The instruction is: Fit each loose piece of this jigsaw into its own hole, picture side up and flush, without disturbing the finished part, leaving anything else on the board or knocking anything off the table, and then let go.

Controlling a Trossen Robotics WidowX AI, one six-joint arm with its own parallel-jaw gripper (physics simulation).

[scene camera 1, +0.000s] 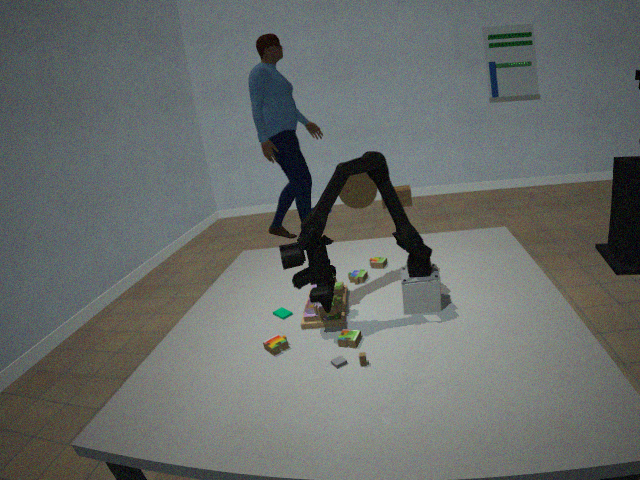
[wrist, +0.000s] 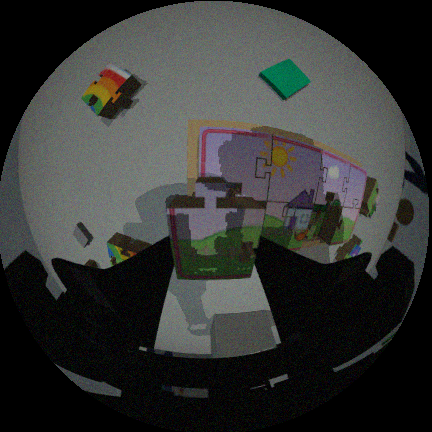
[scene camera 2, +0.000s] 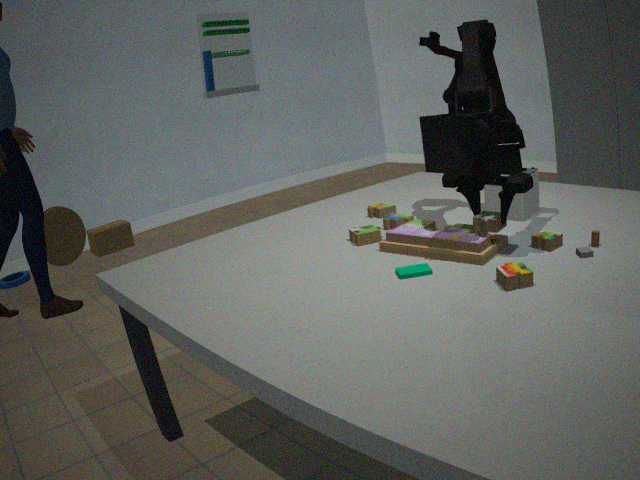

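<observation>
My gripper (scene camera 1: 325, 308) (scene camera 2: 490, 219) (wrist: 213, 239) is shut on a green-hill jigsaw piece (scene camera 2: 488, 222) (wrist: 215, 255), picture side up, above one corner of the board (scene camera 1: 312, 326) (scene camera 2: 439, 254) (wrist: 193, 150). The piece stands higher than the finished part (scene camera 2: 434, 235) (wrist: 240, 150); whether it touches the board is unclear. A dark hole (wrist: 330, 225) shows by the tree. Loose on the table are a rainbow piece (scene camera 1: 275, 344) (scene camera 2: 514, 276) (wrist: 104, 92), a green-and-orange piece (scene camera 1: 349, 338) (scene camera 2: 546, 240), a blue-purple piece (scene camera 1: 357, 276) (scene camera 2: 397, 221), a red-green piece (scene camera 1: 378, 262) (scene camera 2: 381, 210) and a green-topped piece (scene camera 2: 364, 235) (wrist: 370, 196).
A green tile (scene camera 1: 282, 313) (scene camera 2: 413, 270) (wrist: 285, 79) lies beside the board. A grey block (scene camera 1: 339, 361) (scene camera 2: 584, 252) (wrist: 83, 234) and a small brown block (scene camera 1: 362, 359) (scene camera 2: 595, 238) are also on the table. A person (scene camera 1: 273, 98) stands behind the table.
</observation>
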